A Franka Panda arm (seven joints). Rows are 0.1 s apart.
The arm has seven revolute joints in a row. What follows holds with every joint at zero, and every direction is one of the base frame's.
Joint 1 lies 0.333 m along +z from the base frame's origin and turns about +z.
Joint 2 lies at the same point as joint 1 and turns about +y.
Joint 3 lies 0.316 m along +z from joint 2 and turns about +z.
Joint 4 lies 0.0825 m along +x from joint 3 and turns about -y.
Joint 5 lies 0.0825 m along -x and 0.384 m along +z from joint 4 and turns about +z.
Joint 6 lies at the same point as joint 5 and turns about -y.
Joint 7 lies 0.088 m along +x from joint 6 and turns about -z.
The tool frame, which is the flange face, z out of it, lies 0.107 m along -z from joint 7; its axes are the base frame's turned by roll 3.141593, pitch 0 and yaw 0 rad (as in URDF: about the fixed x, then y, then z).
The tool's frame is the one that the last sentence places.
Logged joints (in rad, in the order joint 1, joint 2, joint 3, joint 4, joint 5, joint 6, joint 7), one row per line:
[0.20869 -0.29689 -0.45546 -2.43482 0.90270 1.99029 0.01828]
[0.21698 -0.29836 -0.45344 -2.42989 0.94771 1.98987 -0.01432]
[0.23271 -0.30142 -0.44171 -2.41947 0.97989 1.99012 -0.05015]
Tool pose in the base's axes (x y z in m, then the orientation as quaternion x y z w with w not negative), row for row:
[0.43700 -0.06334 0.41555 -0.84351 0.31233 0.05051 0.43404]
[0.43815 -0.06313 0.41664 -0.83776 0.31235 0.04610 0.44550]
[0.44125 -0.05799 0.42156 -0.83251 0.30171 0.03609 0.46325]
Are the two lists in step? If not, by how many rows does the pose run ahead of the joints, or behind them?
The pose runs 1 row behind the joints: the pose in row i belongs to the joints in row i - 1.
